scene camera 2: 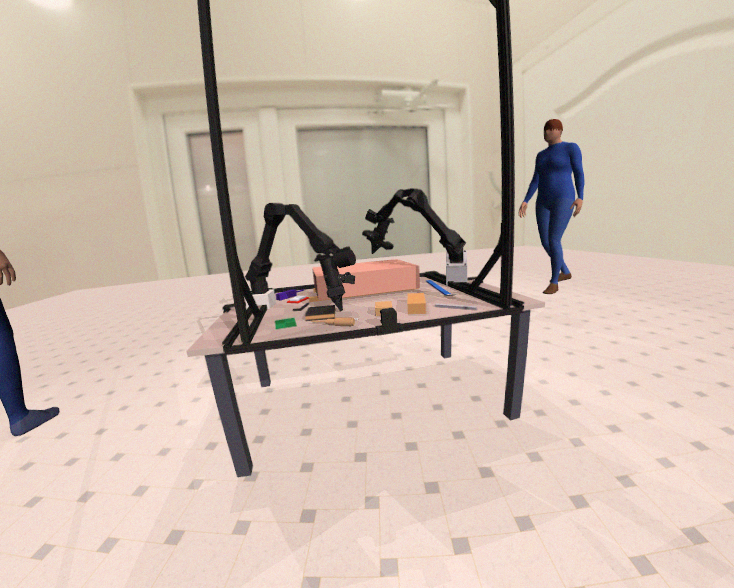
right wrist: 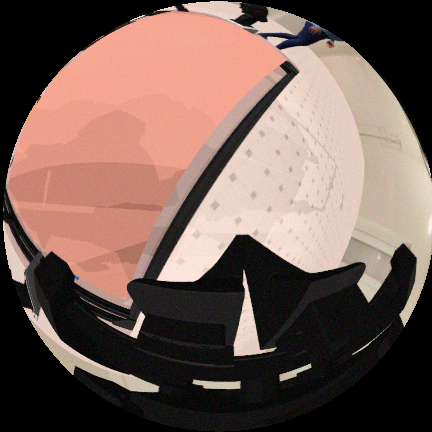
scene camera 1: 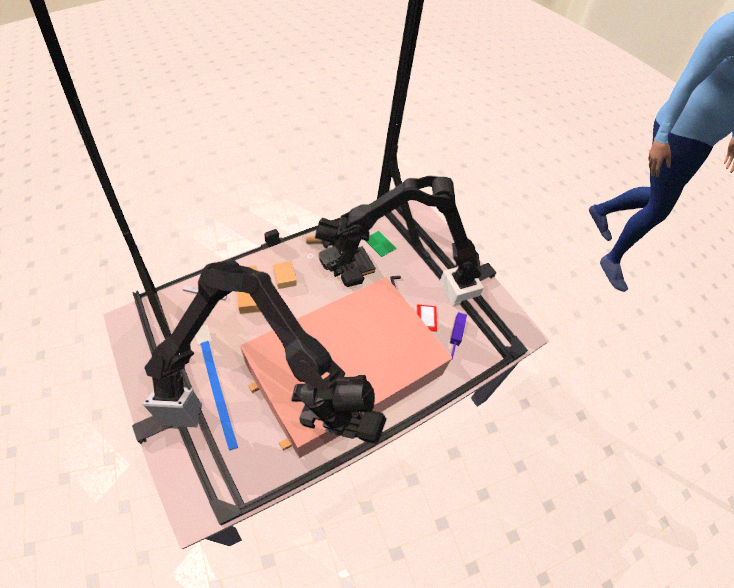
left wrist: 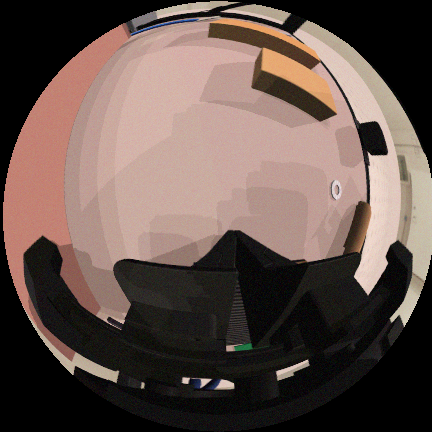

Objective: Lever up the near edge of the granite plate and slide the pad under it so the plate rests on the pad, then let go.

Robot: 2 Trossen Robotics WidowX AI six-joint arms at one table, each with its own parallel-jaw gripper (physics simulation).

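Frame: origin at the left arm's base, x ahead, y left, z up, level; centimetres.
Seen in the pictures: left gripper, fingertip midpoint: (scene camera 2: 341, 310) (scene camera 1: 335, 275) (left wrist: 232, 235); right gripper, fingertip midpoint: (scene camera 2: 372, 253) (right wrist: 241, 239) (scene camera 1: 356, 435); left arm's base, link origin: (scene camera 2: 259, 292) (scene camera 1: 464, 279); right arm's base, link origin: (scene camera 2: 456, 257) (scene camera 1: 168, 395).
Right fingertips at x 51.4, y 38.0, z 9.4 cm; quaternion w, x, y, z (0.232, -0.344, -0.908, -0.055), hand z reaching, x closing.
Note:
Offsets run from my right fingertips to a thing's top centre. "*": to the spot under its first point.
The granite plate @(dy -22.1, dx -6.1, dz -3.7 cm) (scene camera 1: 367, 343) (scene camera 2: 367, 280) (left wrist: 35, 140) (right wrist: 125, 65) is a large salmon slab lying on the table. The pad @(dy -57.8, dx -22.2, dz -13.6 cm) (scene camera 1: 367, 260) (scene camera 2: 320, 310) (left wrist: 239, 320), black and ribbed on top with a tan layer beneath, lies flat on the table, apart from the plate. My left gripper (scene camera 1: 344, 269) (scene camera 2: 338, 306) (left wrist: 232, 235) is shut and empty, its tips low beside the pad and hiding part of it in scene camera 1. My right gripper (scene camera 1: 341, 422) (scene camera 2: 374, 249) (right wrist: 241, 239) is shut and empty, raised above the plate's lower edge in scene camera 1.
Two orange blocks @(dy -59.2, dx +0.8, dz -12.8 cm) (scene camera 1: 284, 273) @(dy -56.8, dx +13.1, dz -12.0 cm) (scene camera 1: 247, 302) stand left of the left gripper in scene camera 1. A green square @(* dy -64.1, dx -34.5, dz -15.6 cm) (scene camera 1: 381, 243), a black hex key @(dy -44.6, dx -32.3, dz -15.0 cm) (scene camera 1: 395, 278), a red-framed card @(dy -31.6, dx -36.3, dz -14.4 cm) (scene camera 1: 427, 317), a purple-handled tool @(dy -22.1, dx -41.7, dz -12.8 cm) (scene camera 1: 458, 328) and a blue strip @(dy -28.9, dx +29.1, dz -13.8 cm) (scene camera 1: 219, 398) lie around the plate.

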